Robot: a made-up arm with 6 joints. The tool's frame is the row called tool. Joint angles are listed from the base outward.
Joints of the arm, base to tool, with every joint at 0 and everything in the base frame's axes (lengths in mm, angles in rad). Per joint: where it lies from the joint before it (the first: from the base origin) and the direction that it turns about. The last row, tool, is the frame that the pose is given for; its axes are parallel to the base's.
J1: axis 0 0 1 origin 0 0 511.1
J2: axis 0 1 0 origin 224 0 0
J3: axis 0 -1 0 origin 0 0 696.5
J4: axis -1 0 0 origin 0 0 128.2
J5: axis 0 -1 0 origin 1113.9 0 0
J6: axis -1 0 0 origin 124.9 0 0
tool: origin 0 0 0
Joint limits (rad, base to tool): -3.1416..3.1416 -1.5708..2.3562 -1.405..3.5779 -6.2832..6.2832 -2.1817..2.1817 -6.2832..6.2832
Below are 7 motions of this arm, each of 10 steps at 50 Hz.
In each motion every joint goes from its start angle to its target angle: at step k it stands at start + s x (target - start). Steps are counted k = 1, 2, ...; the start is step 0. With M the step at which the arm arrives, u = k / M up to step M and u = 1 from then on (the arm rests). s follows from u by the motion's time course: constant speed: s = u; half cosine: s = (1 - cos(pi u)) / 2; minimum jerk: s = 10 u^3 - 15 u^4 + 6 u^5.
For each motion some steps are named. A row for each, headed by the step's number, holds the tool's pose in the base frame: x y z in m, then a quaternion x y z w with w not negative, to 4 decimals.
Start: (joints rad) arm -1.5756 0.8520 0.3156 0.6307 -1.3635 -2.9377
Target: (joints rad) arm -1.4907 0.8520 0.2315 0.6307 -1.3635 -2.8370
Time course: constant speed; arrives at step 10
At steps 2, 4, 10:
2: -0.0510 -1.7340 0.3960 -0.3394 0.3838 0.8017 0.3079
4: -0.0218 -1.7249 0.3796 -0.3430 0.3661 0.8112 0.3004
10: 0.0636 -1.6928 0.3311 -0.3519 0.3119 0.8378 0.2772

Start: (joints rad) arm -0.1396 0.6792 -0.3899 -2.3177 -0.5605 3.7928
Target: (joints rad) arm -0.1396 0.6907 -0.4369 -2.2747 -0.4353 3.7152
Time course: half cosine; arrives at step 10
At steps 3, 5, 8, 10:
3: 1.3812 -0.1465 0.0546 -0.5292 0.1805 0.3017 0.7722
5: 1.3637 -0.1466 0.0373 -0.5226 0.2056 0.3086 0.7677
8: 1.3390 -0.1467 0.0143 -0.5135 0.2399 0.3169 0.7605
10: 1.3331 -0.1468 0.0090 -0.5114 0.2479 0.3187 0.7586

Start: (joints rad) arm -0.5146 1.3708 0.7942 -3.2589 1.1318 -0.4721
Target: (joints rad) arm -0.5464 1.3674 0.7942 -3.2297 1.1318 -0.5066
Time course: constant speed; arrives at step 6
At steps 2, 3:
2: 1.6449 -0.9392 0.0284 -0.5603 0.3224 0.6552 0.3908
3: 1.6398 -0.9485 0.0293 -0.5590 0.3266 0.6536 0.3920

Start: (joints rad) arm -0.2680 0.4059 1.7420 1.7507 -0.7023 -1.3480
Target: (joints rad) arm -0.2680 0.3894 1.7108 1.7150 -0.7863 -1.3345
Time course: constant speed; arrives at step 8
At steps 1, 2, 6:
1: 0.5981 -0.2477 2.3597 -0.0061 -0.5658 -0.4828 0.6683
2: 0.5987 -0.2489 2.3591 -0.0018 -0.5638 -0.4857 0.6680
6: 0.6011 -0.2537 2.3566 0.0151 -0.5553 -0.4971 0.6666

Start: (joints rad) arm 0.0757 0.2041 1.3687 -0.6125 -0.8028 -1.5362
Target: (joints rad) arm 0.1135 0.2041 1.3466 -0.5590 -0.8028 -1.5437
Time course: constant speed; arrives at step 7
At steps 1, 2, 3, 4, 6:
1: 0.7865 0.1152 2.3162 0.7692 0.0810 0.3189 0.5478
2: 0.7898 0.1192 2.3147 0.7691 0.0819 0.3172 0.5488
3: 0.7931 0.1233 2.3132 0.7690 0.0828 0.3154 0.5498
4: 0.7963 0.1273 2.3116 0.7689 0.0837 0.3137 0.5508
6: 0.8027 0.1356 2.3085 0.7686 0.0854 0.3103 0.5529

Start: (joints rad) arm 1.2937 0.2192 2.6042 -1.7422 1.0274 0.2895
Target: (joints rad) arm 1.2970 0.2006 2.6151 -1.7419 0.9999 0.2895
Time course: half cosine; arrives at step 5
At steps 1, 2, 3, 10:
1: -0.0520 -0.5679 1.9177 -0.9016 0.1973 -0.3069 0.2323
2: -0.0544 -0.5766 1.9120 -0.8994 0.1995 -0.3097 0.2355
3: -0.0574 -0.5872 1.9047 -0.8965 0.2022 -0.3131 0.2394
10: -0.0607 -0.5991 1.8965 -0.8933 0.2052 -0.3169 0.2437

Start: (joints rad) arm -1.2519 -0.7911 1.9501 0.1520 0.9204 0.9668
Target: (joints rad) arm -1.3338 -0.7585 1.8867 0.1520 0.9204 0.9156
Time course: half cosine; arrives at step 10
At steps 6, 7, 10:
6: -0.3594 1.3802 1.3402 0.4644 0.7036 0.2528 0.4747
7: -0.3419 1.3776 1.3579 0.4736 0.7010 0.2513 0.4702
10: -0.3162 1.3730 1.3841 0.4871 0.6970 0.2492 0.4635

